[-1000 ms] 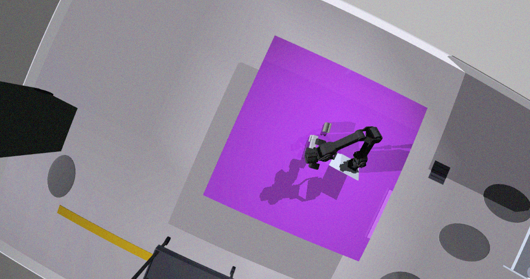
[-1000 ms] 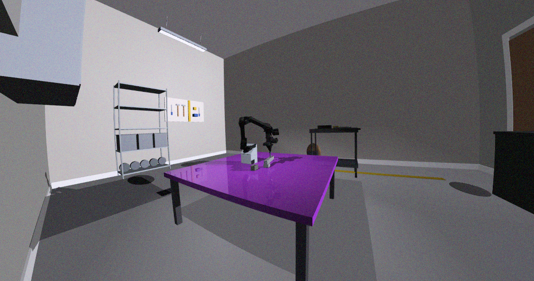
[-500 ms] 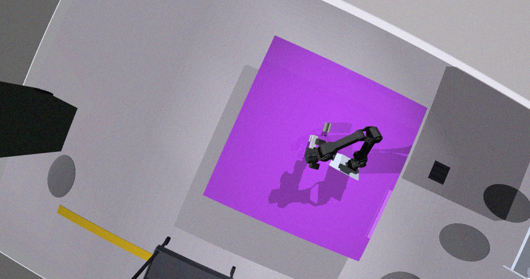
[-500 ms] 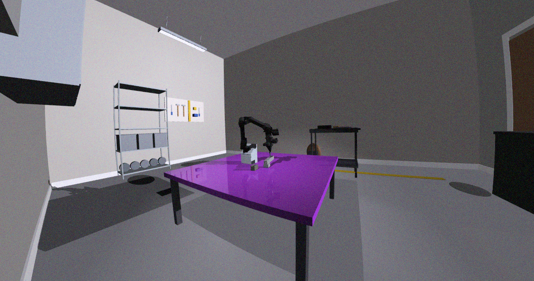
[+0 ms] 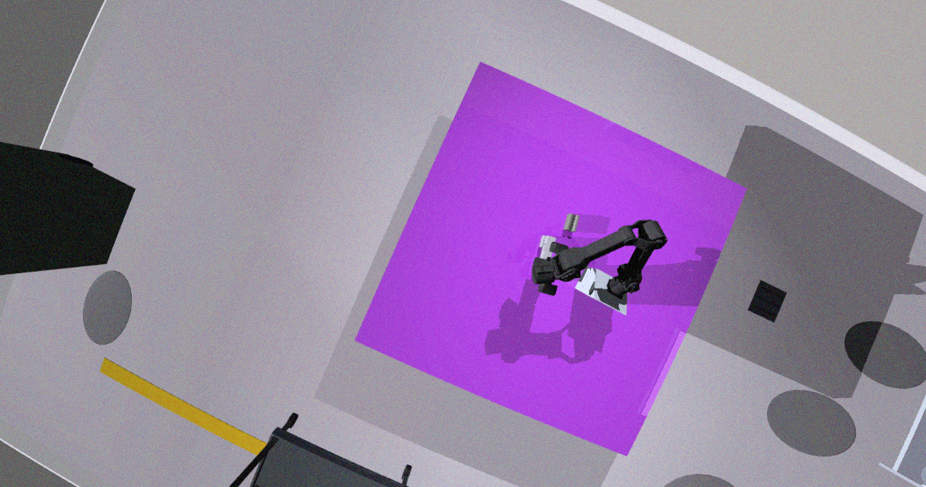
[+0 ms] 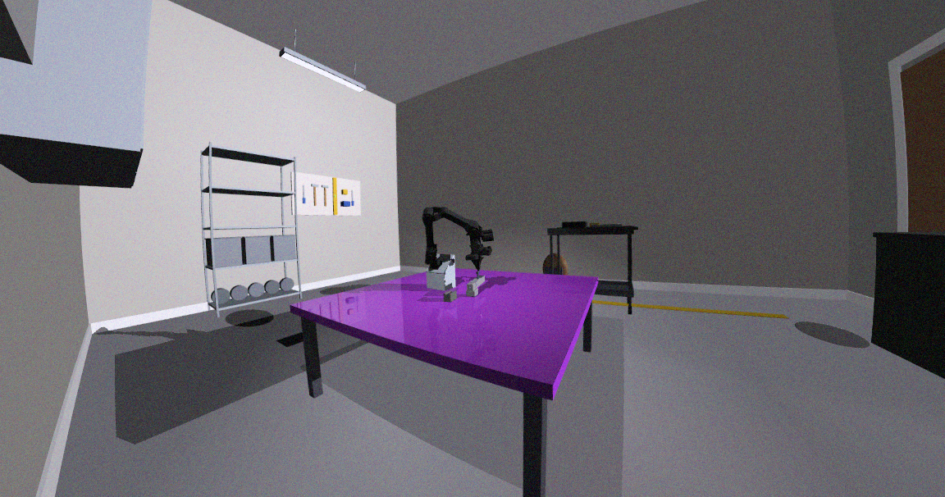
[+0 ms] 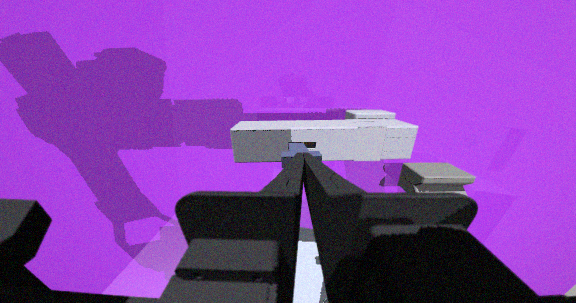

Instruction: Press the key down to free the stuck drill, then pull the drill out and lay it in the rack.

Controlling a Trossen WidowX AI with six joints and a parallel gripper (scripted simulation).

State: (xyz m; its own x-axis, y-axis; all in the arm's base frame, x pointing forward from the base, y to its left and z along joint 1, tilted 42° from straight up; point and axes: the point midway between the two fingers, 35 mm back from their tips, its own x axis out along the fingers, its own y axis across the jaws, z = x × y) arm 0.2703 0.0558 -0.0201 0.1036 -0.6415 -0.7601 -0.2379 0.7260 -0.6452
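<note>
Right now the dark key is 5 cm below my gripper tip. The rest, counted from my gripper tip: slim drill 7 cm below, 6 cm to the right, 1 cm ahead; then rack 21 cm to the right, 10 cm below, 3 cm behind; then pale grey block 7 cm below, 3 cm to the right.
</note>
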